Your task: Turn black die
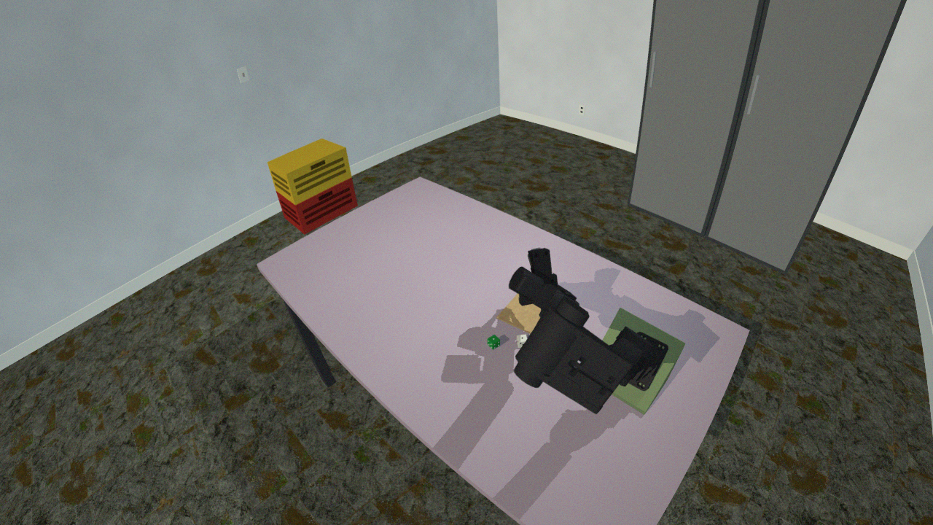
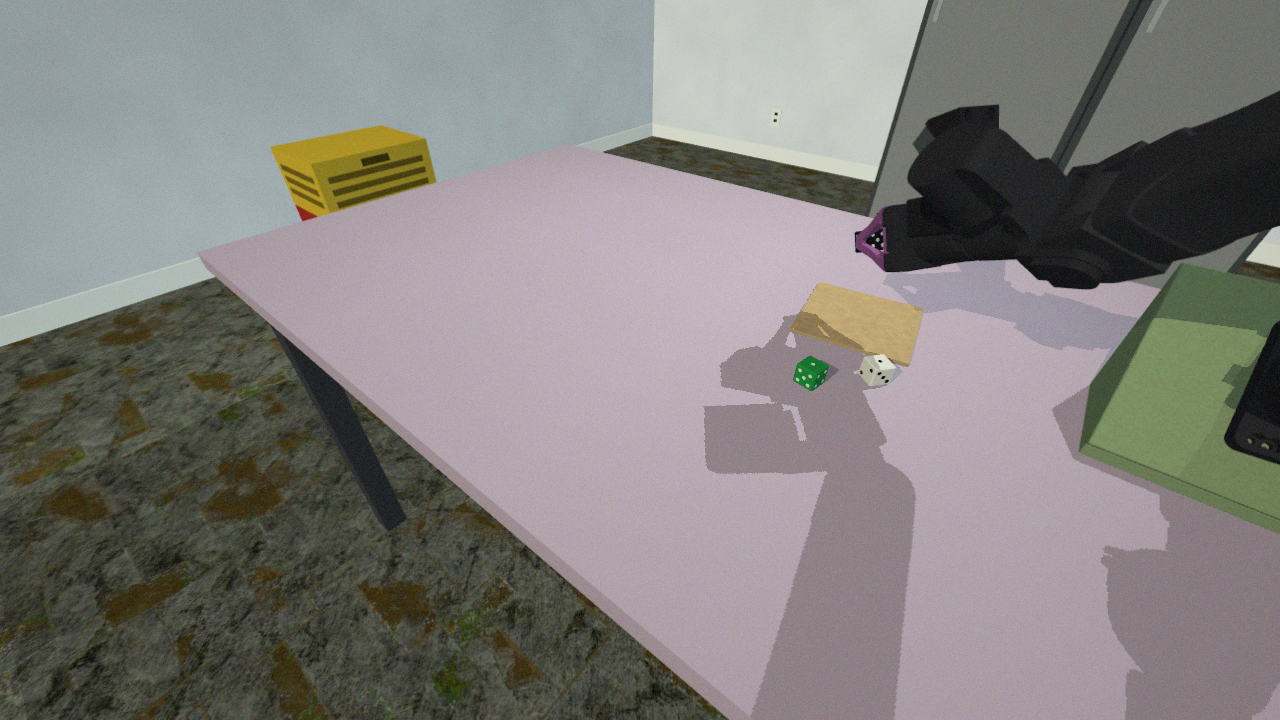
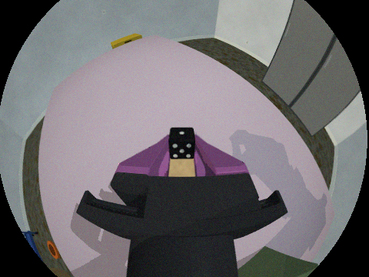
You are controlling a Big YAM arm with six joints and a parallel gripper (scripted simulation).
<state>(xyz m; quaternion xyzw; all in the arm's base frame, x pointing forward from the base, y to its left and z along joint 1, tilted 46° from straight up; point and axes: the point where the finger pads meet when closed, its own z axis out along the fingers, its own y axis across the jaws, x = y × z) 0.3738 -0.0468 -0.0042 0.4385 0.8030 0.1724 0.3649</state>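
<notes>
My gripper is now 110 mm above the tan mat and 10 mm past it. Round my hand: black die right at my hand; green die 160 mm to the left, 90 mm below, 10 mm behind; white die 110 mm to the left, 90 mm below, 70 mm behind.
</notes>
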